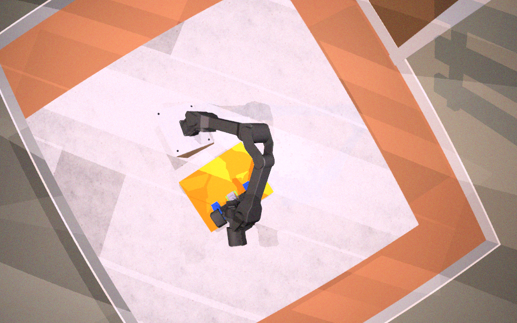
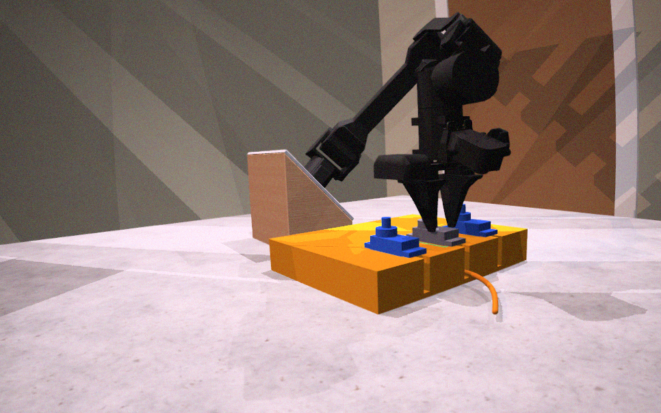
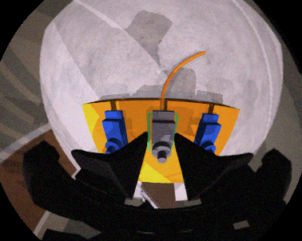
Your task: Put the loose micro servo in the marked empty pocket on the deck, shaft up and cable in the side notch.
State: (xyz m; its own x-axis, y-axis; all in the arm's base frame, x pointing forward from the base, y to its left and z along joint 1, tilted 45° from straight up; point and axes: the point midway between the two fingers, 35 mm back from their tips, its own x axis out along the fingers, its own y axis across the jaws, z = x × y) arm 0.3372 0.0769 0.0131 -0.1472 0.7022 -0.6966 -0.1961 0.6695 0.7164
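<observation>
The orange-yellow deck is 120 mm behind my gripper tip, 30 mm to the right of it and 40 mm below it.
</observation>
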